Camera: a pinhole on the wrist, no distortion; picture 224 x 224 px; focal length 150.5 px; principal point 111.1 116.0 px. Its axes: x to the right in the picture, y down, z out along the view. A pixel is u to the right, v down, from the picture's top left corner.
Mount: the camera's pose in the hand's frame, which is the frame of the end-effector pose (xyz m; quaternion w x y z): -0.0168 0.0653 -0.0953 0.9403 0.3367 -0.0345 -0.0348
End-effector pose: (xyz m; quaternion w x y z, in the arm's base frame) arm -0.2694 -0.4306 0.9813 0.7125 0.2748 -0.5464 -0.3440
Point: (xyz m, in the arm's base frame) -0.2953 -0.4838 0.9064
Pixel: 135.3 67.2
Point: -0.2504 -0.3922 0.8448
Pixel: 23.4 15.3
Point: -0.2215 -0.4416 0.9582
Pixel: 163.4 54.3
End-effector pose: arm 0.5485 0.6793 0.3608 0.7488 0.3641 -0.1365 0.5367
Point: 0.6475 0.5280 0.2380
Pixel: 53.5 59.6
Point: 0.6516 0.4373 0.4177
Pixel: 90.2 143.6
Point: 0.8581 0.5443 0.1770
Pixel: 101.5 8.8
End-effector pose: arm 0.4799 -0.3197 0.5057 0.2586 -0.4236 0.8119 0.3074
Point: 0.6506 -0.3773 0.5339
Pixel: 84.0 9.9
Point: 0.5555 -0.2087 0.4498
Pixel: 95.7 159.3
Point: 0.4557 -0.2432 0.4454
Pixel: 148.7 210.2
